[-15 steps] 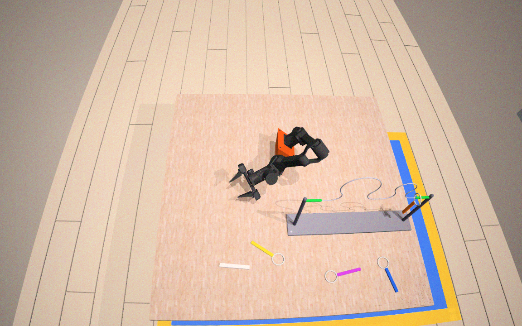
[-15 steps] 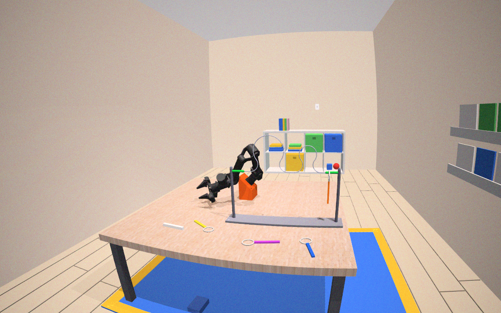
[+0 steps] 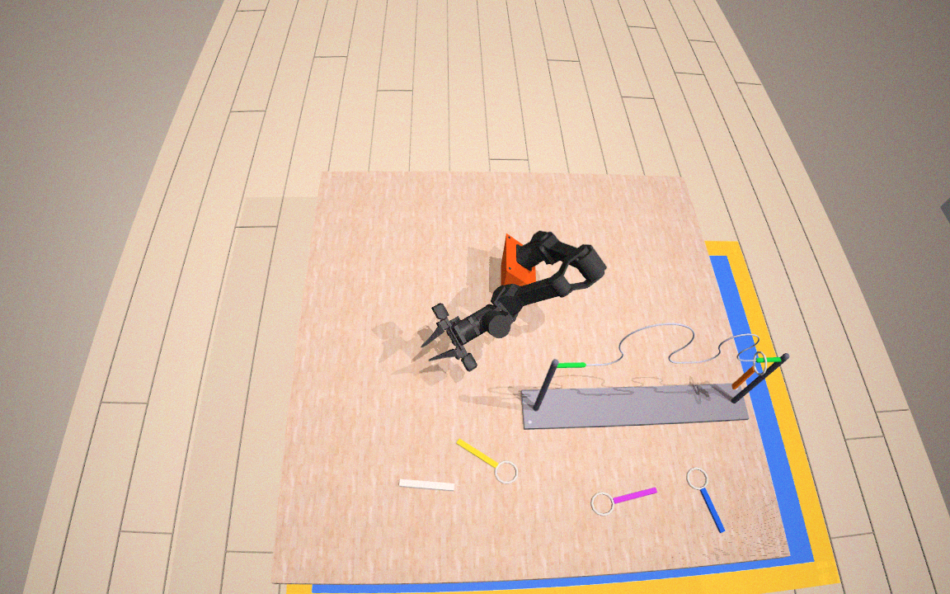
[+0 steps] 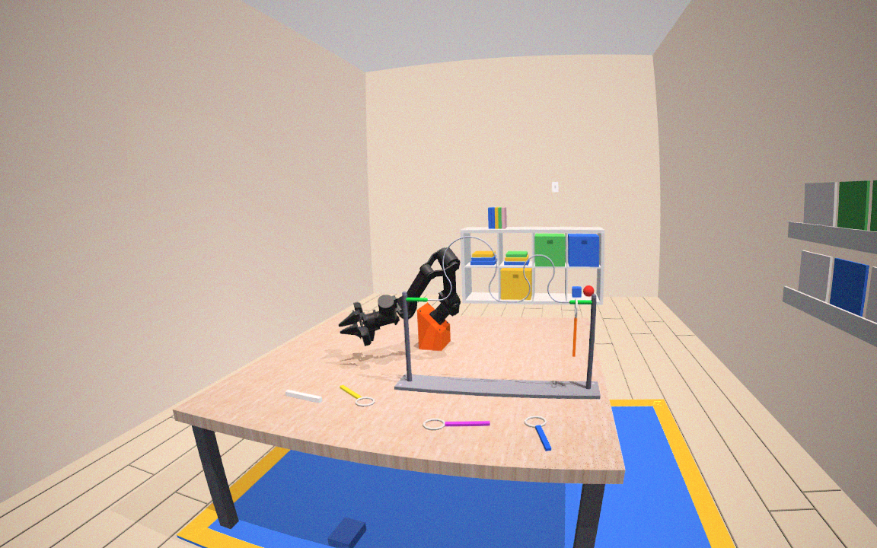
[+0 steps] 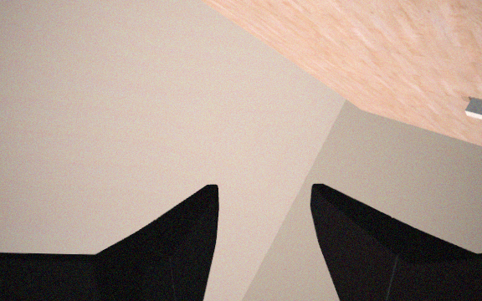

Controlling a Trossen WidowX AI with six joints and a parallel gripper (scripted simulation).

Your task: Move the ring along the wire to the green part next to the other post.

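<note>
The orange-handled ring lies 60 mm ahead of my gripper tip, 820 mm to the left of it and 80 mm above it. Also, from my gripper tip: magenta-handled ring (330 mm ahead, 510 mm to the left, 140 mm below); then white bar (300 mm ahead, 20 mm to the left, 140 mm below); then yellow-handled ring (230 mm ahead, 180 mm to the left, 140 mm below).
</note>
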